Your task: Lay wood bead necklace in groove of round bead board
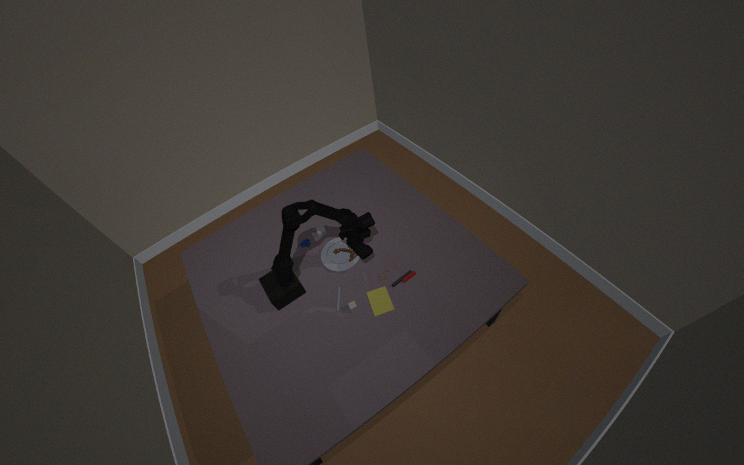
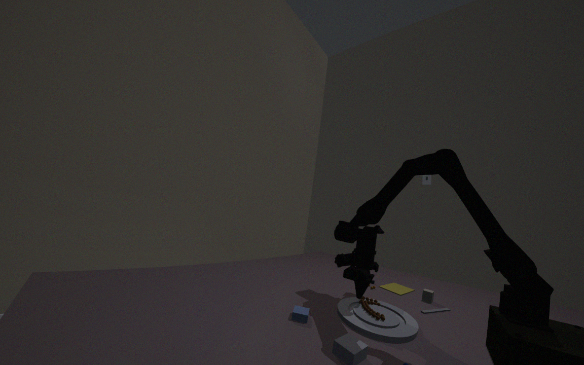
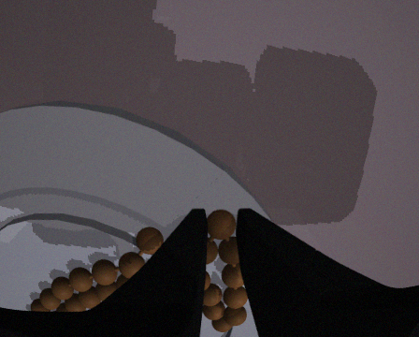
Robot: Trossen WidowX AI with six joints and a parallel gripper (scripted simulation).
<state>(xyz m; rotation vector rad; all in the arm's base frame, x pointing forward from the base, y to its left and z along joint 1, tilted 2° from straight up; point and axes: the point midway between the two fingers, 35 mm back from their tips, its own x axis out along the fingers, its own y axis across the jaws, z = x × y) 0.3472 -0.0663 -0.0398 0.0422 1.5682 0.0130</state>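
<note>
Right now my gripper tip is 6 cm past the round bead board, 6 cm to the right of it and 1 cm above it. Also, from my gripper tip: grey block (5 cm behind, 25 cm to the left); blue block (8 cm ahead, 20 cm to the left, 1 cm below); thin stick (21 cm behind, 12 cm to the right, 1 cm below).
</note>
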